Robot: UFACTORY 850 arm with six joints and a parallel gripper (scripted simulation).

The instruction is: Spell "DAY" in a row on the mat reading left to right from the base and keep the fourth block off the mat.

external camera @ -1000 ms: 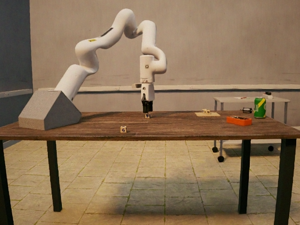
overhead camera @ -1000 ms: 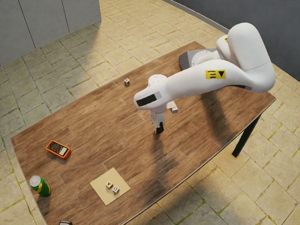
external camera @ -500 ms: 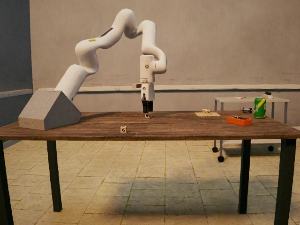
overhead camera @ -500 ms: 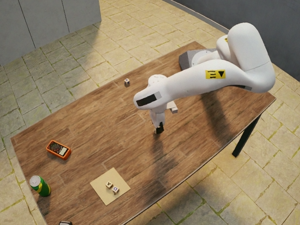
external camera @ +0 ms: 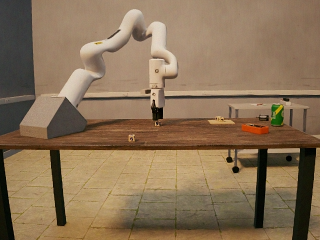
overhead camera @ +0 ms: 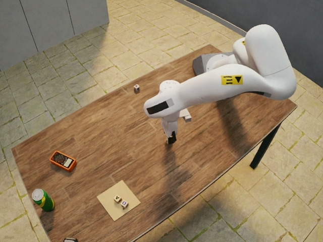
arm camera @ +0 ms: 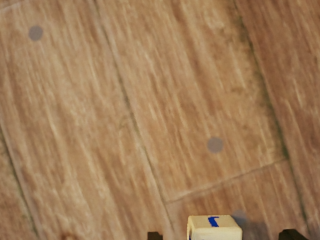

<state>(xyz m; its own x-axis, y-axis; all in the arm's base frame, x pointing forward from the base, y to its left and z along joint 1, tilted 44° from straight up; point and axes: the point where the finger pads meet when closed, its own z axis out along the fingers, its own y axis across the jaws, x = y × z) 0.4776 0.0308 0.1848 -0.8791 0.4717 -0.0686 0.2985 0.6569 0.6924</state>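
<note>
Right now my hand is 360 mm short of the tan mat, 110 mm to the right of it and 50 mm above it. The rest, counted from my hand: dark object: 630 mm ahead, 180 mm to the left, 30 mm below.
</note>
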